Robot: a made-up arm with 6 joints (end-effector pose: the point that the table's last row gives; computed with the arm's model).
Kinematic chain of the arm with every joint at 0, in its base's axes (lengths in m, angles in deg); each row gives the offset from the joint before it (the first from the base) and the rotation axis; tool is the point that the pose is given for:
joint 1: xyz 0 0 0.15 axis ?
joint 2: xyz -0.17 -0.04 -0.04 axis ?
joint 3: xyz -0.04 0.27 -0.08 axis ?
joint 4: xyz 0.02 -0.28 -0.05 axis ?
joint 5: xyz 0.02 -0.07 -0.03 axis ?
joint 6: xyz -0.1 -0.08 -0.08 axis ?
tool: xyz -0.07 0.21 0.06
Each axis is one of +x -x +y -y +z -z.
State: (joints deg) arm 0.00 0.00 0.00 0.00 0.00 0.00
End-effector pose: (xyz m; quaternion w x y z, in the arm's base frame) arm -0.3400 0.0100 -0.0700 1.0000 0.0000 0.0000 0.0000
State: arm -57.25 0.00 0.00 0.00 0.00 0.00
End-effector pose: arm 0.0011 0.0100 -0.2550 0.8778 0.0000 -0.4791 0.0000
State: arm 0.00 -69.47 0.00 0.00 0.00 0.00
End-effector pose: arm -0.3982 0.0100 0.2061 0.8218 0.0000 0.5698 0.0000
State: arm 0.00 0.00 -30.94 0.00 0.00 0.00
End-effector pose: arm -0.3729 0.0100 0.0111 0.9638 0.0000 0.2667 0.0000
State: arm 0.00 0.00 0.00 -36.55 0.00 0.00
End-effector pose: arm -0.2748 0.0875 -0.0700 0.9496 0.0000 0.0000 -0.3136
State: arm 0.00 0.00 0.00 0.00 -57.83 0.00
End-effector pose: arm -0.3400 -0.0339 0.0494 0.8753 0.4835 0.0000 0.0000
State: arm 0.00 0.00 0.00 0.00 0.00 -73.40
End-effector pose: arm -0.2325 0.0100 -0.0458 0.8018 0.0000 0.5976 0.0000
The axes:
joint 1: +y
joint 2: -y
joint 3: -y
joint 4: +z
joint 5: -x
joint 6: -y

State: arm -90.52 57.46 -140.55 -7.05 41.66 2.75
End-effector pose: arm 0.0125 -0.0198 -0.1722 0.9311 -0.3523 -0.0610 -0.0719
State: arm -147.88 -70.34 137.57 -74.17 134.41 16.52
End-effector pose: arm 0.3232 0.0558 0.2744 0.3658 0.3493 -0.5203 -0.6880
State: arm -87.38 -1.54 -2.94 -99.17 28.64 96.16
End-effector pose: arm 0.3875 0.0853 -0.0912 0.1935 -0.2445 -0.6266 -0.7143
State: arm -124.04 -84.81 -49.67 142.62 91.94 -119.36
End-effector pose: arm 0.1980 0.0516 -0.2768 0.7112 -0.6697 -0.0872 0.1952
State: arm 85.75 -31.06 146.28 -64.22 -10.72 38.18
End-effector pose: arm -0.0330 0.1362 0.2795 0.6729 0.0387 -0.5107 -0.5337
